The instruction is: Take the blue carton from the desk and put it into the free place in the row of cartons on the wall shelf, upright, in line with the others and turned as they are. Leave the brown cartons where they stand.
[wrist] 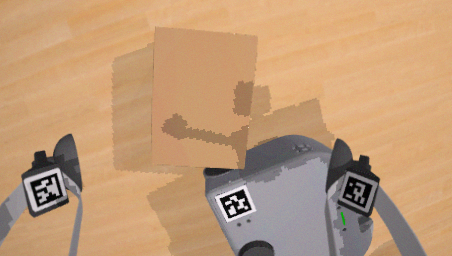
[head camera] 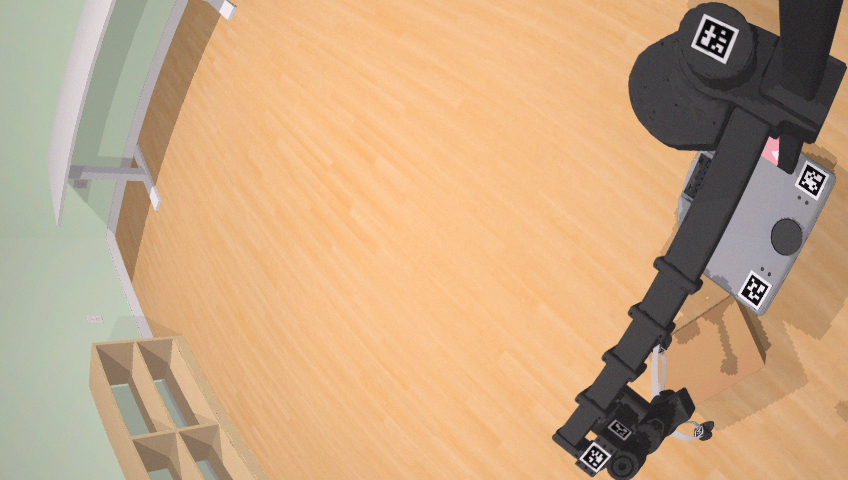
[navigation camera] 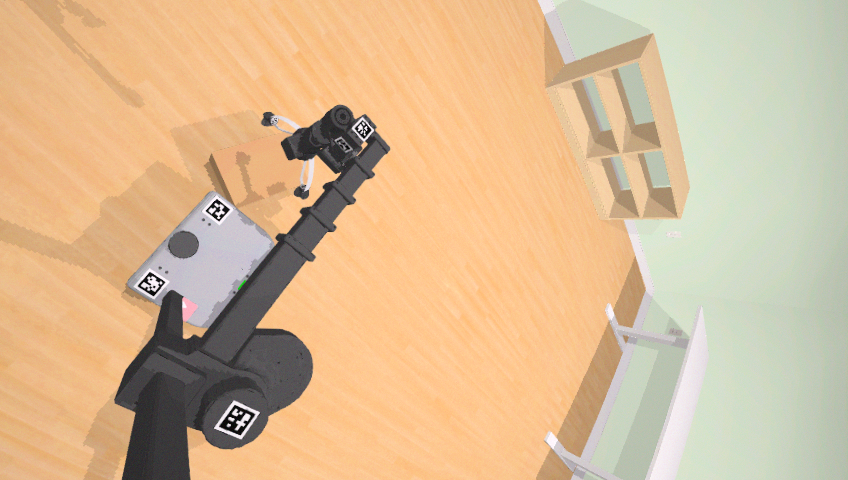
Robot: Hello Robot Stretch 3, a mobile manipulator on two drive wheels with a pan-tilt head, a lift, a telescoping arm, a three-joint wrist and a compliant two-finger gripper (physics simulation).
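Seen in the pictures: gripper, fingertip midpoint: [head camera: 686, 383] [navigation camera: 283, 158]; robot's base, link origin: [head camera: 783, 236] [navigation camera: 184, 243].
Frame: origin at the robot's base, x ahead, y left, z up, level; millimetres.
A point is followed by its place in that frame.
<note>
The blue carton, the brown cartons in their row and the wall shelf do not show in these views. My gripper [head camera: 682, 387] @(x -21, y -310, z 381 mm) [navigation camera: 285, 155] @(x -21, y -310, z 381 mm) [wrist: 207, 158] @(x -21, y -310, z 381 mm) is open, with its two fingers wide apart and nothing between them. It hangs at the end of the extended arm, high above the floor near a large plain orange-brown box [head camera: 693, 368] @(x -26, y -356, z 121 mm) [navigation camera: 270, 160] @(x -15, y -357, z 121 mm) [wrist: 200, 90] beside my base. A white desk-like top [head camera: 65, 118] @(x -2993, y -1032, z 721 mm) [navigation camera: 684, 404] @(x -2945, y -871, z 720 mm) on legs stands along the green wall; its upper surface is hidden or seen nearly edge-on.
My grey base [head camera: 743, 237] @(x -83, y -54, z 160 mm) [navigation camera: 226, 249] @(x -91, y -57, z 160 mm) [wrist: 290, 200] stands next to the large box, under the arm. A wooden cubby unit [head camera: 175, 429] @(x -1492, y -1980, z 338 mm) [navigation camera: 601, 64] @(x -891, y -2140, z 360 mm) with open compartments stands against the wall, across the wooden floor from me. Shadows fall on the box and floor.
</note>
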